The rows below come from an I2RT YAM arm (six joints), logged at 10 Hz.
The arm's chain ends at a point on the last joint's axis. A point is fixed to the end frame.
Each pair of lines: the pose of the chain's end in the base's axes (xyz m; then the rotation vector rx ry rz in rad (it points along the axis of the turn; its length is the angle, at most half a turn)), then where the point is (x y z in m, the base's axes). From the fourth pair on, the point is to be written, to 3 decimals.
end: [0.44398, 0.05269, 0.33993, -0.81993, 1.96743, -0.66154]
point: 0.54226 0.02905 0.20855
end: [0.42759, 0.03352, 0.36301, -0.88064, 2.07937, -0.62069]
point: 0.50867 0.01022 0.22032
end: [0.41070, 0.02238, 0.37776, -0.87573, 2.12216, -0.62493]
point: 0.48632 -0.00312 0.23247
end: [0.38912, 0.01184, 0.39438, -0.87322, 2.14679, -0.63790]
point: 0.462 -0.016 0.248
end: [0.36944, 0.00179, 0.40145, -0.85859, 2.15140, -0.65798]
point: 0.442 -0.029 0.256
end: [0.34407, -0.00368, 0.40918, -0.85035, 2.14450, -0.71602]
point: 0.418 -0.041 0.266
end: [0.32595, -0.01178, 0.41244, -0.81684, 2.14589, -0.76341]
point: 0.401 -0.055 0.271
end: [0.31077, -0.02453, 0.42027, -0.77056, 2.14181, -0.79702]
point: 0.387 -0.072 0.281
